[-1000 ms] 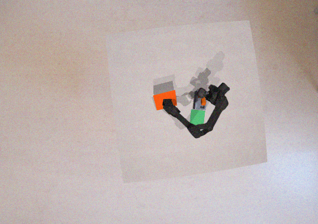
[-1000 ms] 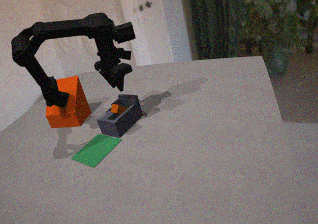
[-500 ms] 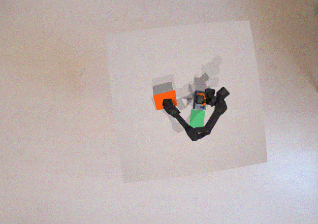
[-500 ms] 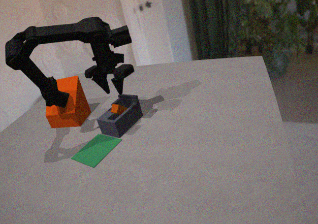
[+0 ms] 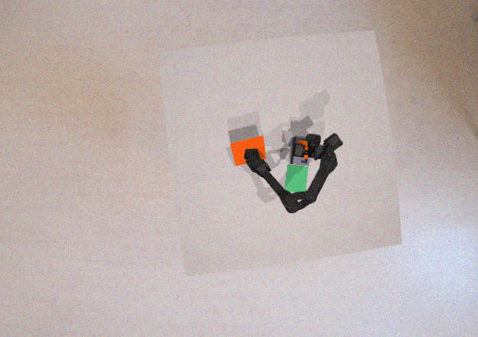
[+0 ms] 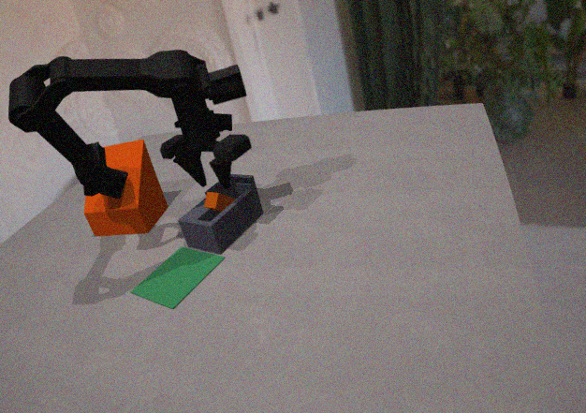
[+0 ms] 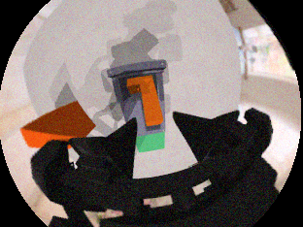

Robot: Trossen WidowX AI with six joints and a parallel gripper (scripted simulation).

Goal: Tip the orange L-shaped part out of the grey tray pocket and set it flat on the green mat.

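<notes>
Now: the orange L-shaped part 1 cm behind my gripper tip, 3 cm to the left of it and 6 cm below it. Round my gripper tip: green mat 4 cm behind, 14 cm to the right, 12 cm below.
</notes>
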